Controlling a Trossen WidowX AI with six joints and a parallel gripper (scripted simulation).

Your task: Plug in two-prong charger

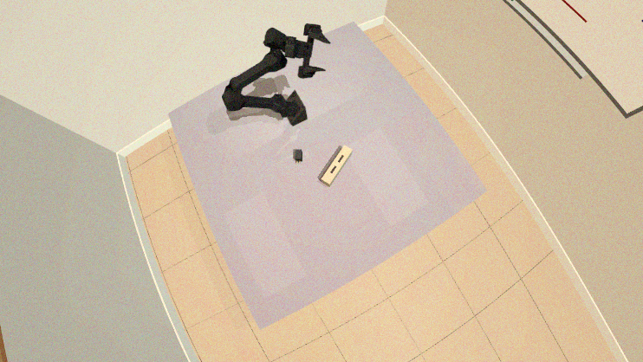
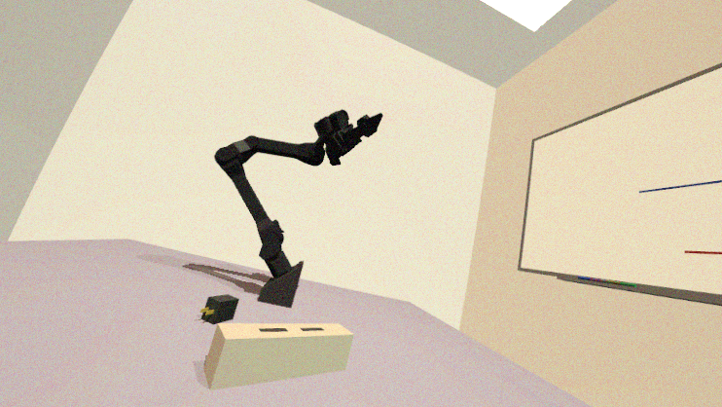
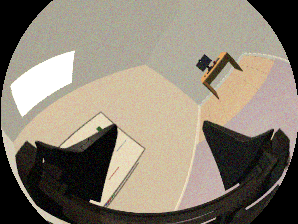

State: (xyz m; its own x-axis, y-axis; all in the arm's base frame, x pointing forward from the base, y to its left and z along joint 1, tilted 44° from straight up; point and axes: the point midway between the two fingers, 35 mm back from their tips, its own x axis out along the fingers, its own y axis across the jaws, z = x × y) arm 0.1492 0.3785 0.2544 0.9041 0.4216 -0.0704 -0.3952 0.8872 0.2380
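The two-prong charger is 52 cm below my gripper tip, 21 cm to the right of it and 7 cm ahead of it.
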